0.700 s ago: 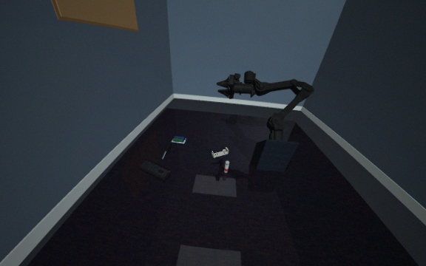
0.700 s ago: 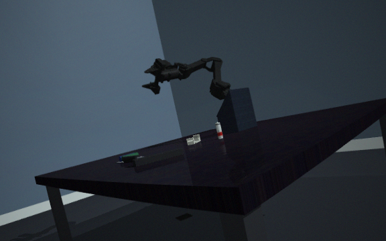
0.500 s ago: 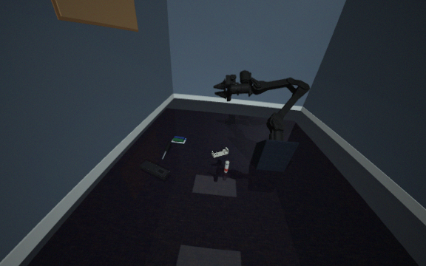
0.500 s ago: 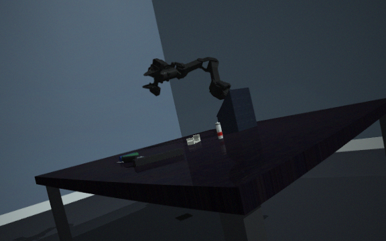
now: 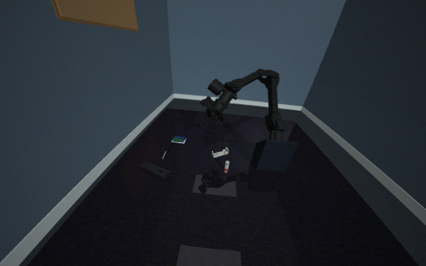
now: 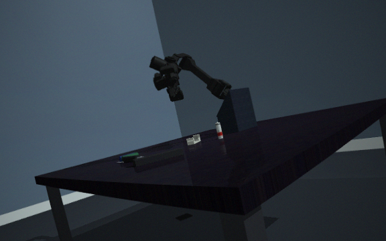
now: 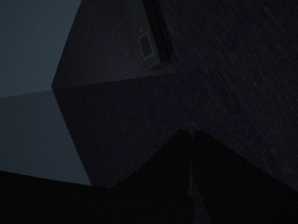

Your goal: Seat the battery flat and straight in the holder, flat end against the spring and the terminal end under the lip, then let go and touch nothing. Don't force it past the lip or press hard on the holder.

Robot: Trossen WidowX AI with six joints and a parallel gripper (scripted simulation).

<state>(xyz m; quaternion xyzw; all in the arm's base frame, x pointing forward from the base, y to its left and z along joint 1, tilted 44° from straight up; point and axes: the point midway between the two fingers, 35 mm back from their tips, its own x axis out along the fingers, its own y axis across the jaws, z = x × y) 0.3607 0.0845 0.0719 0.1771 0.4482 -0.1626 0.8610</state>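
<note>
My gripper tip is 180 mm above the battery, 140 mm past it and 80 mm to the right of it. Round my gripper tip: dark remote-like bar 220 mm ahead, 200 mm below, 160 mm to the left; pen 230 mm ahead, 200 mm below, 10 mm to the left; white card 210 mm below, 200 mm ahead, 120 mm to the right.
</note>
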